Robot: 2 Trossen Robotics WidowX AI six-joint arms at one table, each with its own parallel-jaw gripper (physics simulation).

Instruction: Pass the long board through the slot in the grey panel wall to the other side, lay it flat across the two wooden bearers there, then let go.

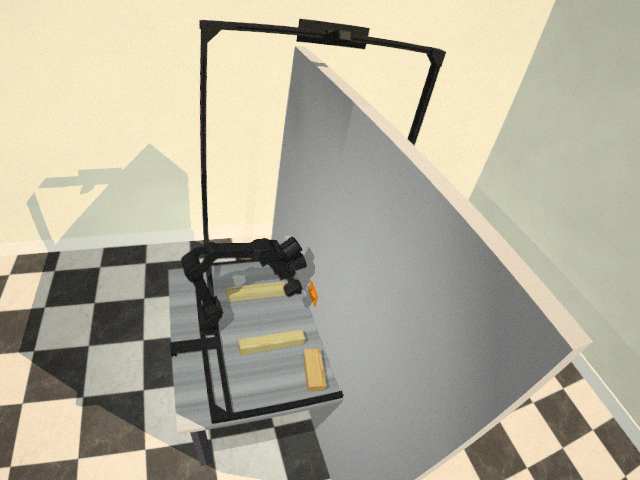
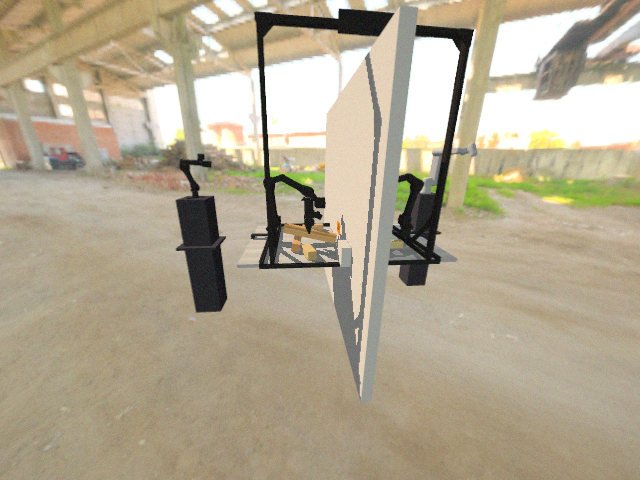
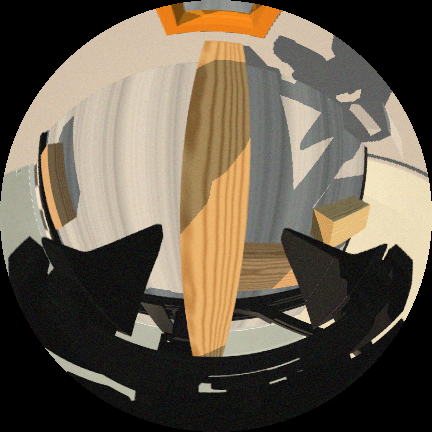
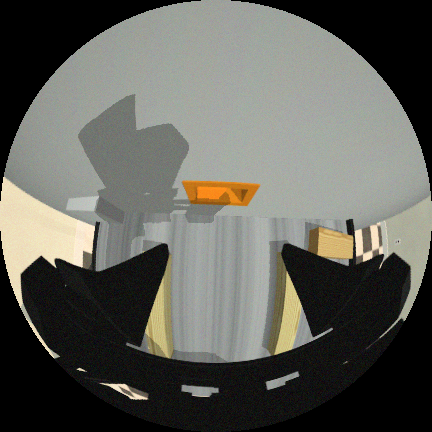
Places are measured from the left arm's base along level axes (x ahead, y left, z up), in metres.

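Pixels of known places: left gripper, fingertip midpoint: (image 2: 308, 231) (image 3: 224, 232); right gripper, fingertip midpoint: (image 4: 227, 250); right arm's base, origin of the base link: (image 1: 208, 328) (image 2: 404, 236).
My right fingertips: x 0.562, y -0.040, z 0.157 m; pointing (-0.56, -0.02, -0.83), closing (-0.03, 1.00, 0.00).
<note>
Ahead of a thing's pixels: the offset from my right fingertips to its middle. "spot": to the spot under its first point.
The long board {dy -0.007, dx -0.317, dz -0.110 m} (image 2: 324, 237) (image 3: 215, 175) lies on the left-arm side of the grey panel wall (image 1: 387, 258) (image 2: 356, 155) (image 4: 300, 100), one end near the wall beneath the orange-framed slot {spot: dy -0.018, dx -0.089, dz -0.098 m} (image 1: 313, 294) (image 2: 338, 227) (image 3: 216, 28) (image 4: 220, 183). My left gripper (image 2: 309, 226) (image 3: 224, 232) is open over the board, one fingertip showing on each side; contact is unclear. On the other side, two pale wooden bearers {dy -0.117, dx +0.133, dz -0.154 m} (image 1: 258, 291) {dy +0.147, dx +0.123, dz -0.154 m} (image 1: 271, 342) (image 4: 162, 320) (image 4: 286, 320) lie parallel, ends toward the wall. My right gripper (image 1: 293, 287) (image 4: 227, 250) is open and empty, near the slot and above the bearers.
A wooden block {dy -0.091, dx -0.406, dz -0.148 m} (image 3: 265, 265) lies crosswise at the board. Two more blocks {dy -0.228, dx -0.338, dz -0.151 m} (image 3: 345, 220) {dy +0.288, dx -0.277, dz -0.154 m} (image 3: 65, 185) lie to either side. Beyond the wall, another block {dy +0.293, dx -0.006, dz -0.157 m} (image 1: 314, 369) (image 4: 332, 243) lies beside a bearer. A pale block-like piece (image 2: 345, 253) (image 4: 82, 203) is at the wall.
</note>
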